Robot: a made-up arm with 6 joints.
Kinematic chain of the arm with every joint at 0, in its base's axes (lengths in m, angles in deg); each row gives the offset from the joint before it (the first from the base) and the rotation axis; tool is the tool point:
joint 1: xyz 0 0 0.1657 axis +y
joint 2: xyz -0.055 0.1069 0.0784 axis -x
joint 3: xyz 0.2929 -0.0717 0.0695 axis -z
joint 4: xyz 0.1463 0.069 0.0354 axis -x
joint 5: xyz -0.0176 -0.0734 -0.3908 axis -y
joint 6: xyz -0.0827 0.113 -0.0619 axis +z
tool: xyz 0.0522 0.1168 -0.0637
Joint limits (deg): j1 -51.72..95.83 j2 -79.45..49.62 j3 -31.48..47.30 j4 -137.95..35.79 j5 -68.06..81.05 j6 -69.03..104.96
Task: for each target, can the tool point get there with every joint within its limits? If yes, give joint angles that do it. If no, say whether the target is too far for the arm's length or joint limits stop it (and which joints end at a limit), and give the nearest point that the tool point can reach.
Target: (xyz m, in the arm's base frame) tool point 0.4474 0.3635 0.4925
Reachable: yes | joints 41.92 -31.74 -8.25 -90.68 -13.25 55.47
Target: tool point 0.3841 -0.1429 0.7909
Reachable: yes | joints 1.77 -60.42 22.71 -124.12 4.95 81.83
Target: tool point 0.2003 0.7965 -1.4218
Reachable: no: too far | nearest point 0.1479 0.4911 -0.7045 | short by 0.781 m
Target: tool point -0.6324 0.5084 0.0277
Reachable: no: joint limits stop it (at a limit: joint 1, joint 2, joint 6) | nearest point -0.4729 0.4404 0.0043 | short by 0.175 m
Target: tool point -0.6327 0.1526 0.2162
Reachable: no: joint limits stop it (at a limit: joint 1, joint 2, joint 3, joint 6) | nearest point -0.4876 0.1656 0.1434 | short by 0.163 m
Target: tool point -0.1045 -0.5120 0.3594
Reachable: no: joint limits stop it (at a limit: joint 2, joint 3, joint 4) | nearest point -0.1426 -0.4026 0.4300 | short by 0.136 m
